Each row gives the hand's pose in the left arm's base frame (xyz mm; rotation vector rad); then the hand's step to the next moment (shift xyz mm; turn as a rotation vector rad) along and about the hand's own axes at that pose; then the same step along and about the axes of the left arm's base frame.
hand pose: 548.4 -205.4 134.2 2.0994 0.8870 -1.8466
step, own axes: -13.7 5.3 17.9 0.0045 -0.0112 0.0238
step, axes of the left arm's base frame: -12.4 -17.7 8.4 -0.0258 -0.0022 -0.0064
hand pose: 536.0 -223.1 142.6 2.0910 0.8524 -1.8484
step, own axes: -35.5 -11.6 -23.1 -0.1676 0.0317 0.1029
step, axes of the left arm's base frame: 11.4 11.8 40.7 -0.0746 -0.1253 0.1358
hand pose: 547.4 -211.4 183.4 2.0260 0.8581 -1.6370
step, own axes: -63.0 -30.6 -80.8 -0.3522 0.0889 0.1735
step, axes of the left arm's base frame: 29.9 61.3 82.4 -0.1106 -0.2520 0.2938
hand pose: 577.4 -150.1 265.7 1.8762 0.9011 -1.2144
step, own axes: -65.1 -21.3 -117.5 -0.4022 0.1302 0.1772
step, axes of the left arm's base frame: 12.7 99.3 92.1 -0.0930 -0.2843 0.3473
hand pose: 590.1 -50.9 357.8 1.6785 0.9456 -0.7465
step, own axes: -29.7 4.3 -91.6 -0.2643 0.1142 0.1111
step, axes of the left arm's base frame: -8.3 80.3 52.7 -0.0362 -0.1865 0.2432
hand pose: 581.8 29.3 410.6 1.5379 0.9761 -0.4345
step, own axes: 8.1 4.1 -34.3 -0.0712 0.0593 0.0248
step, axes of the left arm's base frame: -0.7 35.2 4.3 0.0111 -0.0438 0.0846
